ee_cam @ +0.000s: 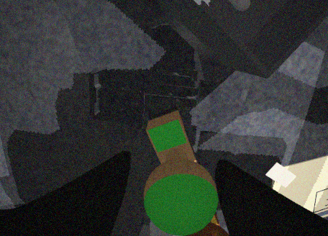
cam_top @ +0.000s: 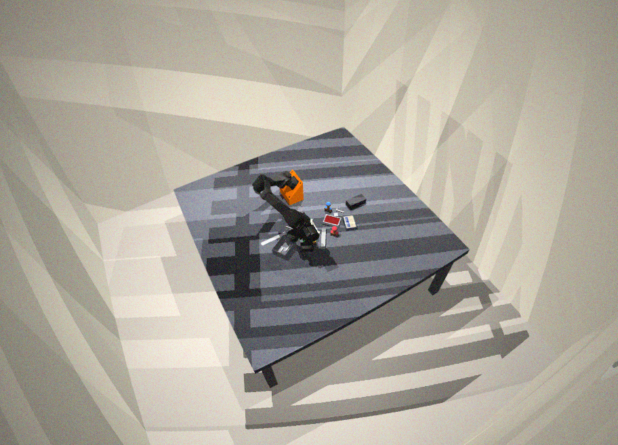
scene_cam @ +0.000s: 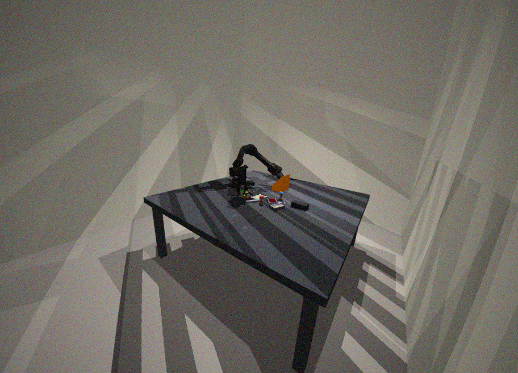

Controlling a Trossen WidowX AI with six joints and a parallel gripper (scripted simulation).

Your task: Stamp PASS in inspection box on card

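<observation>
My gripper tip is 4 cm to the right of the yellow-topped stamp and 1 cm above it. From my gripper tip the other things lie so: grey bar: 11 cm to the left, 2 cm below; green-topped PASS stamp: 1 cm below; grey tray: 10 cm to the right, 5 cm behind, 1 cm below.
</observation>
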